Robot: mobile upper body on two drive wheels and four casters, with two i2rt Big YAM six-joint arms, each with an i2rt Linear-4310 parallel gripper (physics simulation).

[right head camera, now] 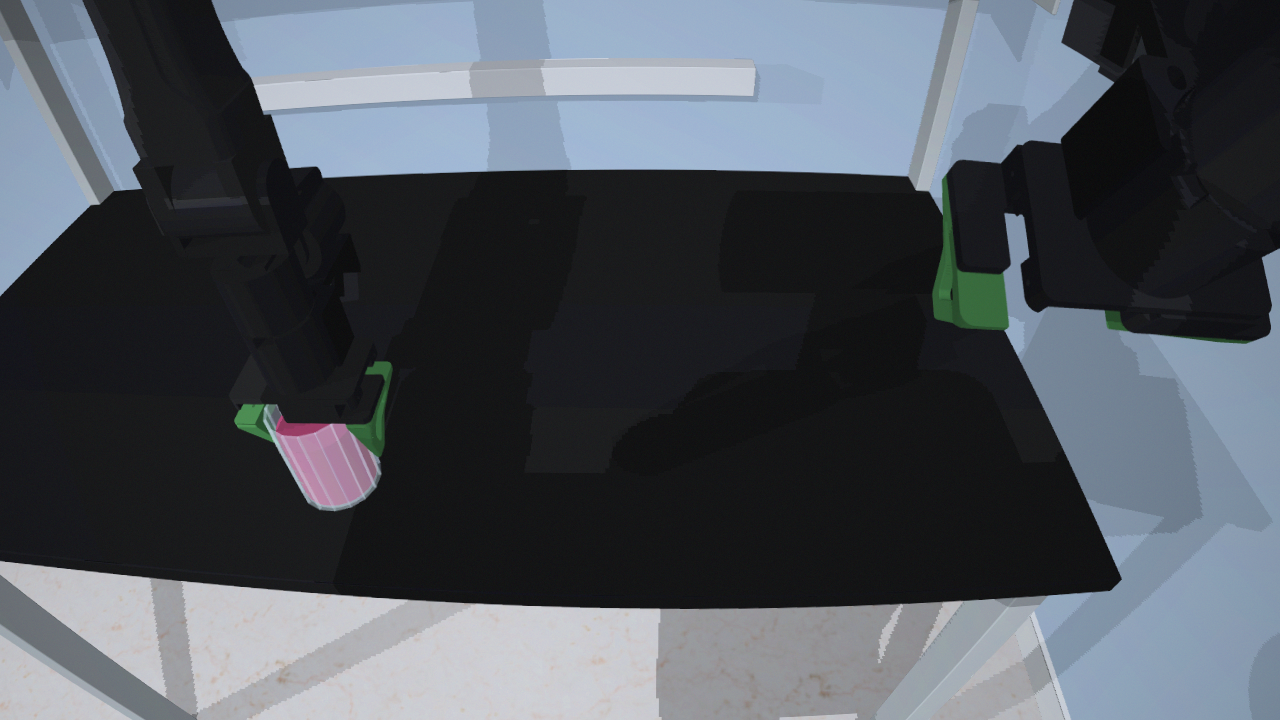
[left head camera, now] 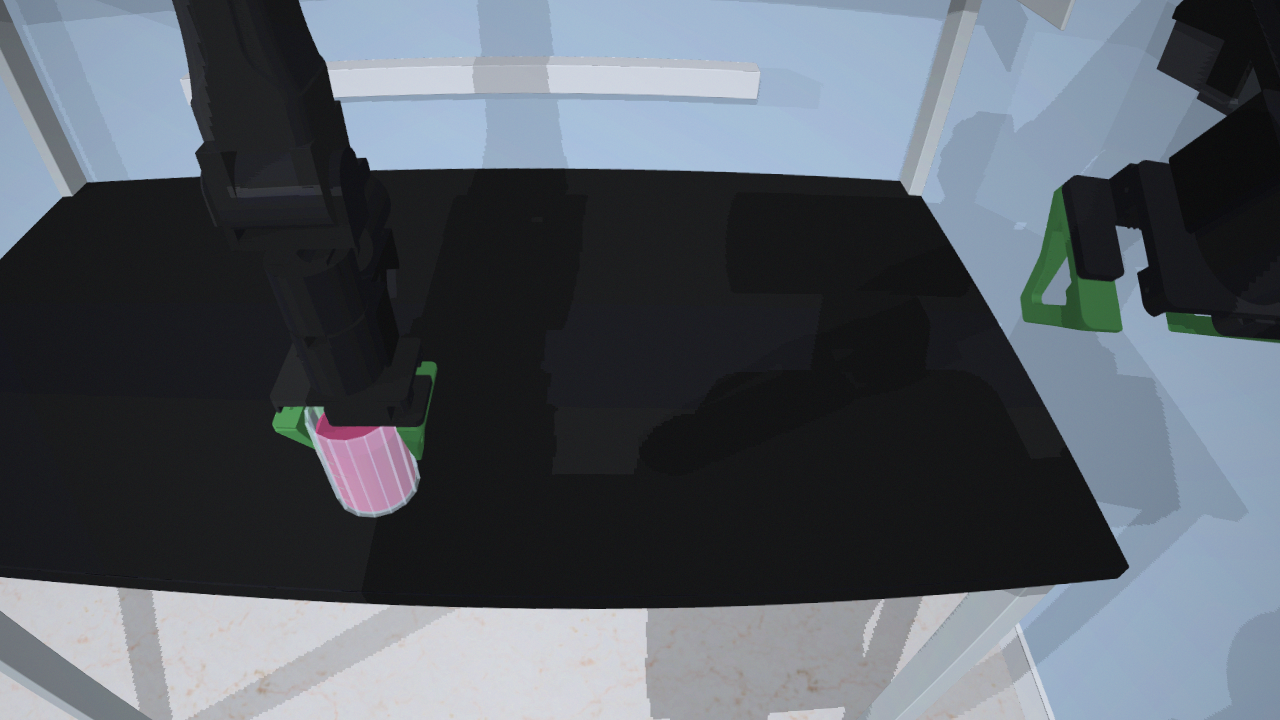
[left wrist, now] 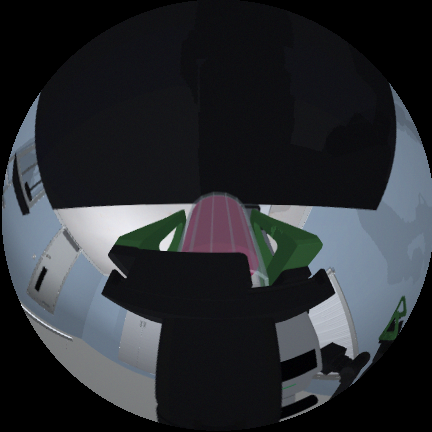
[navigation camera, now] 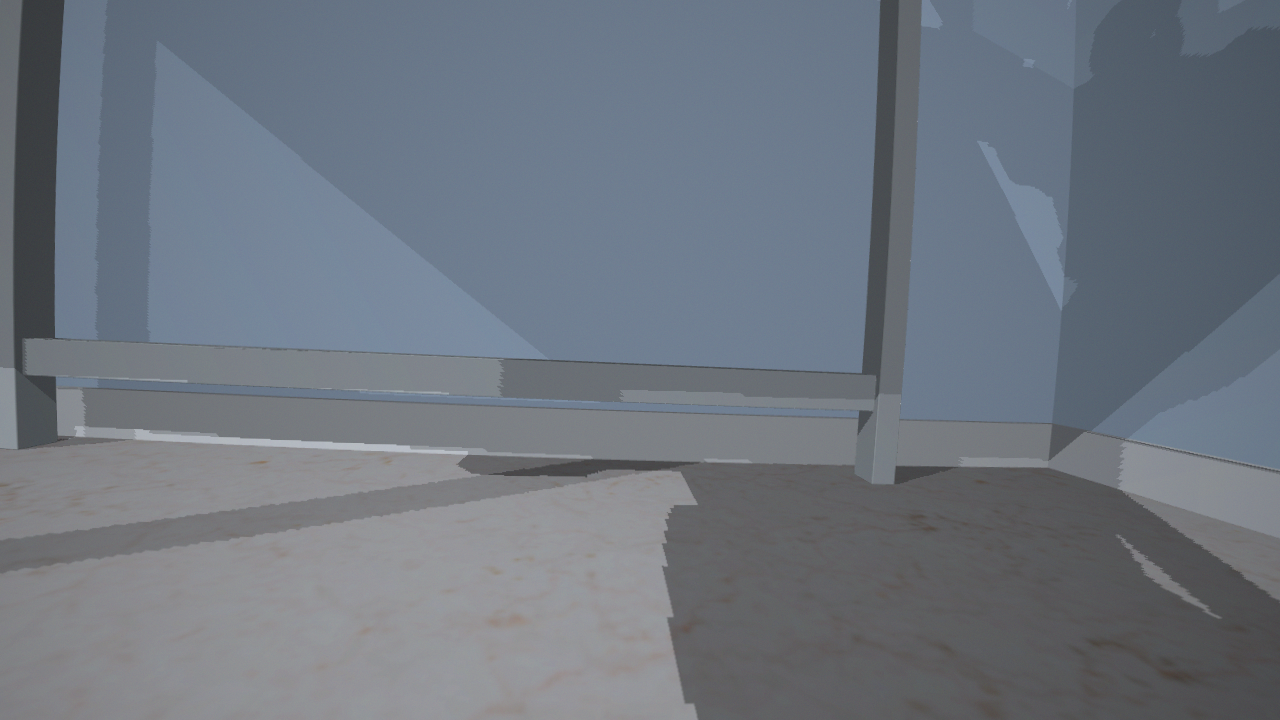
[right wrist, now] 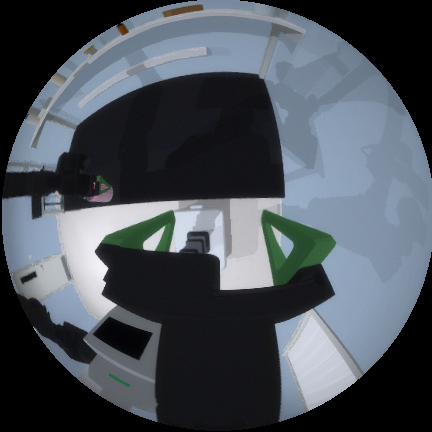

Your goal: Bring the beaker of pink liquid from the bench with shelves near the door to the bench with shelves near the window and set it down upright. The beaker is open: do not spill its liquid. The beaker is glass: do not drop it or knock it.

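Note:
The glass beaker of pink liquid (left head camera: 371, 479) (right head camera: 329, 474) (left wrist: 215, 225) (right wrist: 104, 195) is in my left gripper (left head camera: 366, 445) (right head camera: 326, 444) (left wrist: 217, 213), which is shut on it. In both head views it appears over the front left part of the black bench top (left head camera: 626, 537) (right head camera: 626, 537) (left wrist: 125, 125) (right wrist: 225, 125), slanted in the picture. The pink liquid is inside. The gap beneath the beaker cannot be judged. My right gripper (left head camera: 1154, 326) (right head camera: 1056, 324) (right wrist: 217, 214) is open and empty, off the bench's right end.
A shelf (right wrist: 230, 15) above the back of the bench holds an orange bottle (right wrist: 122, 29) and a brown box (right wrist: 183, 11). A white rail (left head camera: 537, 82) (right head camera: 581, 78) runs behind the bench top. Bench legs (navigation camera: 886, 268) and a low crossbar (navigation camera: 358, 362) stand ahead of the base.

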